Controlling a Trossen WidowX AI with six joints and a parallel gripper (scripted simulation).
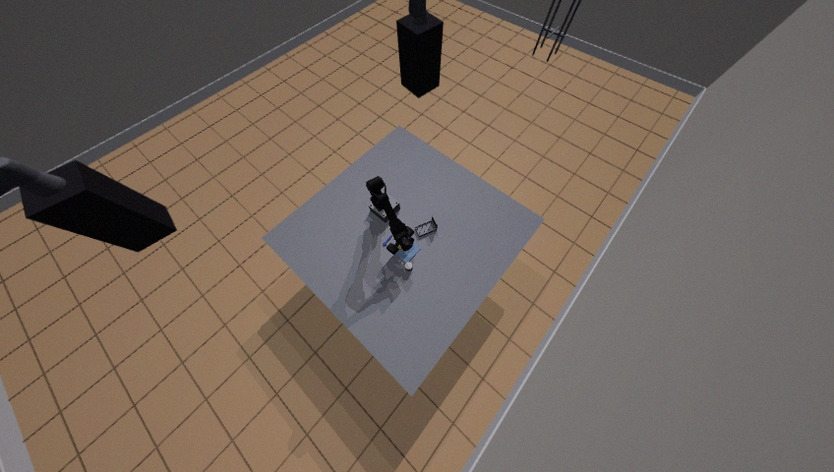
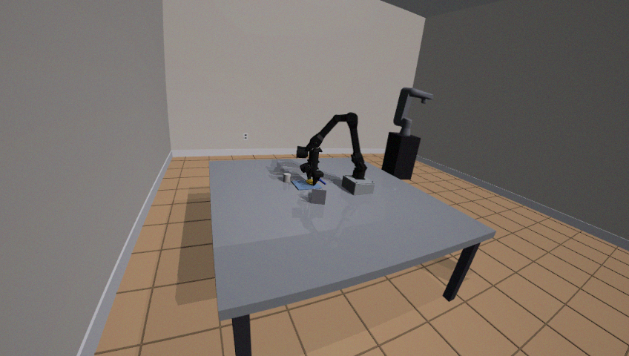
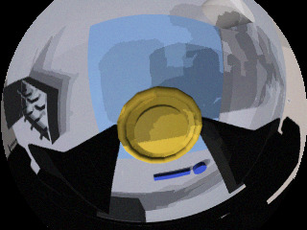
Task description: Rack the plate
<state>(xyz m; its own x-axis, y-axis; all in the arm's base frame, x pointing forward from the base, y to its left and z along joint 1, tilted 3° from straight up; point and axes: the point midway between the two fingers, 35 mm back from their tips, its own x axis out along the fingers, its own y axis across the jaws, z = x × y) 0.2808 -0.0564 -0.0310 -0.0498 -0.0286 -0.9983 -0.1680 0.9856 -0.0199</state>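
Now: gripper tip 30 mm short of the blue mat and 10 mm above it. The rest, counted from my gripper tip: yellow plate: 10 mm above; then white cup: 140 mm ahead, 60 mm to the right, 10 mm above; then grey dish rack: 190 mm to the left, 10 mm ahead, 10 mm above.
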